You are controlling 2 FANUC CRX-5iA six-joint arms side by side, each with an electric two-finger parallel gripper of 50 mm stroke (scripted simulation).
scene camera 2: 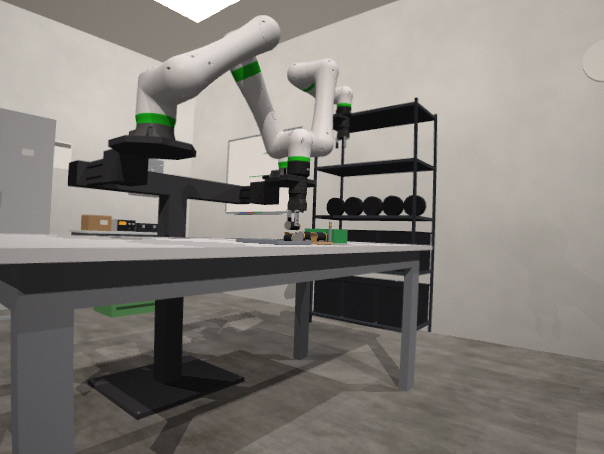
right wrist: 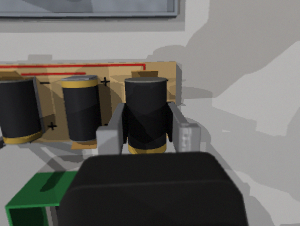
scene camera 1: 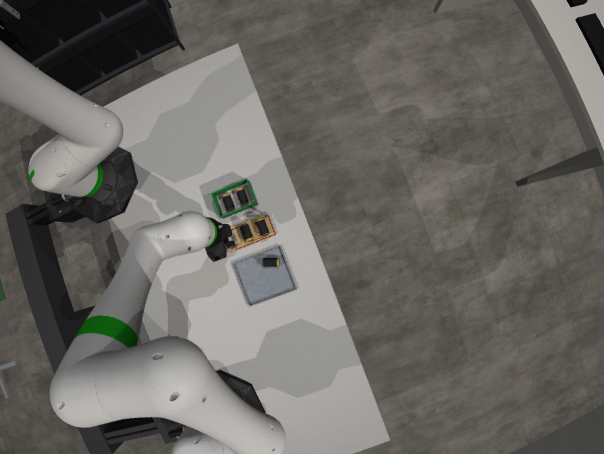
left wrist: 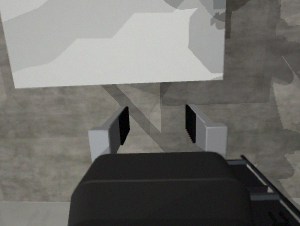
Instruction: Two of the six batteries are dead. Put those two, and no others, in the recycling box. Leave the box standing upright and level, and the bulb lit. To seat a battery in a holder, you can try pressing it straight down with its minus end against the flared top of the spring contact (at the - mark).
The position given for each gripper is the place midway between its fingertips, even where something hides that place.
In view: the left gripper [left wrist: 157,117], the right gripper [right wrist: 146,114] and a grey tray [scene camera 1: 259,283].
The left wrist view does not show the grey tray: it is out of frame.
